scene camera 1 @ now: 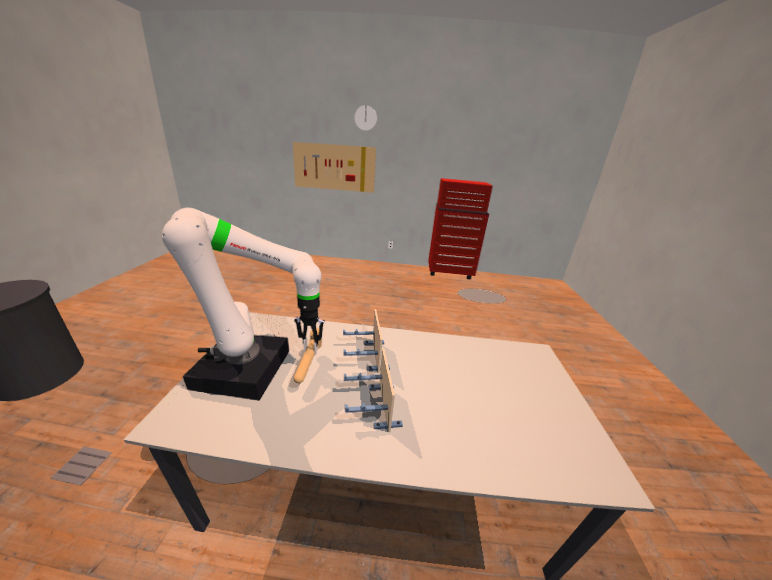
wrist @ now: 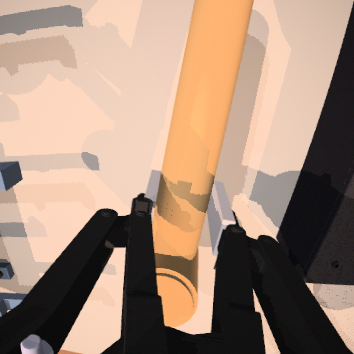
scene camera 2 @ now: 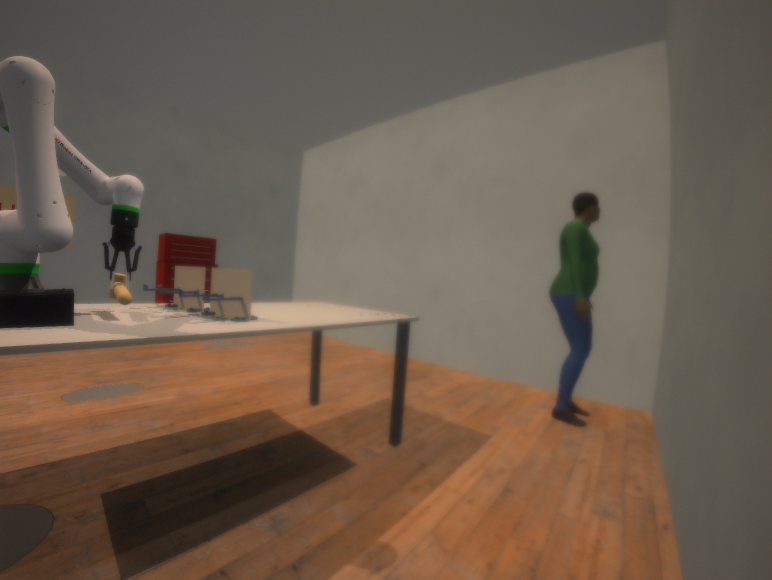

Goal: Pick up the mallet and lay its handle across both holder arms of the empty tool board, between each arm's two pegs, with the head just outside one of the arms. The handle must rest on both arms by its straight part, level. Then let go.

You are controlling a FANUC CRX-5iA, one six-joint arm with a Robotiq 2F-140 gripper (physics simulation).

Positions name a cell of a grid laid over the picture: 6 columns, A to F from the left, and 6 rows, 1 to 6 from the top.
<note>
I see my gripper (scene camera 2: A3), a mallet (wrist: D1), a tool board (scene camera 1: D4) and a tool board (scene camera 2: B3).
My gripper shows as well in the wrist view (wrist: D4).
</note>
